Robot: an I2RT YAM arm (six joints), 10 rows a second.
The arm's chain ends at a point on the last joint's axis. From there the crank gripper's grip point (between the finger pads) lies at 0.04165 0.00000 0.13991 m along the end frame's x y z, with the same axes.
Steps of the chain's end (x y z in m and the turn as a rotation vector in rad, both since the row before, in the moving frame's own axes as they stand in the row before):
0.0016, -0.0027, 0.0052, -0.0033, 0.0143, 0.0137
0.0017, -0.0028, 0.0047, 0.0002, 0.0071, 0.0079
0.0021, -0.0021, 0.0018, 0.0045, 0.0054, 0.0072
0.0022, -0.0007, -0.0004, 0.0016, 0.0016, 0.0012
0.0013, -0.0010, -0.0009, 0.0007, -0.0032, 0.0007
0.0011, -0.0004, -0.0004, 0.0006, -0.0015, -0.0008
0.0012, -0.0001, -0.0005, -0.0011, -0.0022, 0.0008
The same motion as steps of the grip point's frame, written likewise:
0.0036, -0.0017, 0.0046, -0.0033, 0.0143, 0.0137
0.0027, -0.0025, 0.0044, 0.0002, 0.0071, 0.0079
0.0029, -0.0024, 0.0016, 0.0045, 0.0054, 0.0072
0.0024, -0.0009, -0.0005, 0.0016, 0.0016, 0.0012
0.0009, -0.0011, -0.0008, 0.0007, -0.0032, 0.0007
0.0009, -0.0005, -0.0003, 0.0006, -0.0015, -0.0008
0.0009, 0.0001, -0.0004, -0.0011, -0.0022, 0.0008

